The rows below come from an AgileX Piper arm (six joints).
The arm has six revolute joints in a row. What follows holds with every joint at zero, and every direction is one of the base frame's. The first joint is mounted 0.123 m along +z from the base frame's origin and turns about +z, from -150 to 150 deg. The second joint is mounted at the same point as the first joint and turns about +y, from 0 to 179.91 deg. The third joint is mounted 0.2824 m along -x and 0.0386 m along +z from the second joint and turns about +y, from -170 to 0 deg. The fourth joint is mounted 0.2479 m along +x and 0.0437 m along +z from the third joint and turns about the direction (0.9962, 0, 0.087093), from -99.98 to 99.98 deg. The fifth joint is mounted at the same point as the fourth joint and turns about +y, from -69.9 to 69.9 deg. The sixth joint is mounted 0.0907 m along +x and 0.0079 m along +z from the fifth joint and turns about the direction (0.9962, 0, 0.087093), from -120 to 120 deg. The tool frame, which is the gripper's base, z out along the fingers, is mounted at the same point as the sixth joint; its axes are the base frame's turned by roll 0, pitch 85.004 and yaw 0 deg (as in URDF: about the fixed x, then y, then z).
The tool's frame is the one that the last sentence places.
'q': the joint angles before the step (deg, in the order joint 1, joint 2, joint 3, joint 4, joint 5, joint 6). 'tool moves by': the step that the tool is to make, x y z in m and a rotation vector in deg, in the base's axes. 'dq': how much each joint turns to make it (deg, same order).
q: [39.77 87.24 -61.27 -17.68 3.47 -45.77]
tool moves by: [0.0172 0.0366 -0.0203 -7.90 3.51 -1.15]
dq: [3.99 8.97 -8.41 -17.04 9.34 15.69]
